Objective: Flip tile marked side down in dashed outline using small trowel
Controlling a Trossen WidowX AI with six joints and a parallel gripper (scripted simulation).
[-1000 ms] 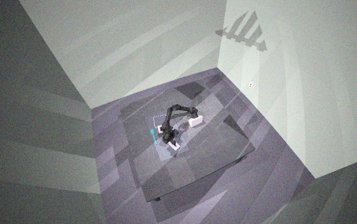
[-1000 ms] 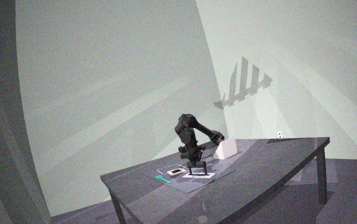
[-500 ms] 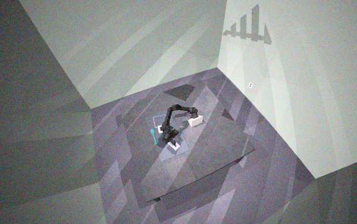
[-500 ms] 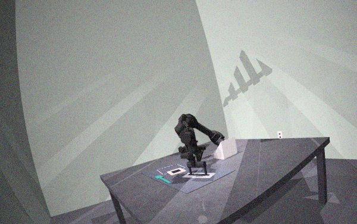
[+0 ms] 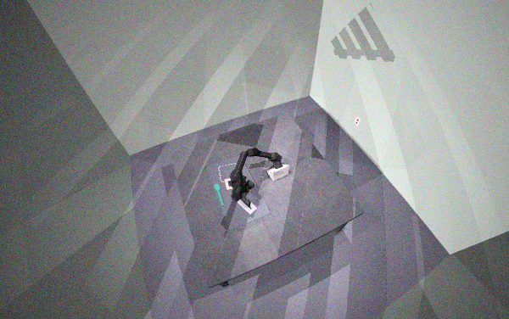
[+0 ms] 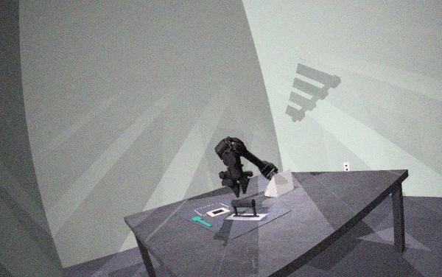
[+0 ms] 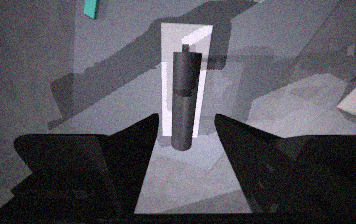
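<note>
The dark mat lies 150 mm to the right of my gripper tip, 130 mm below it and 30 mm ahead of it. Round my gripper tip: teal trowel 170 mm ahead, 160 mm to the right, 110 mm below; then tile 210 mm to the right, 110 mm below, 50 mm ahead.
</note>
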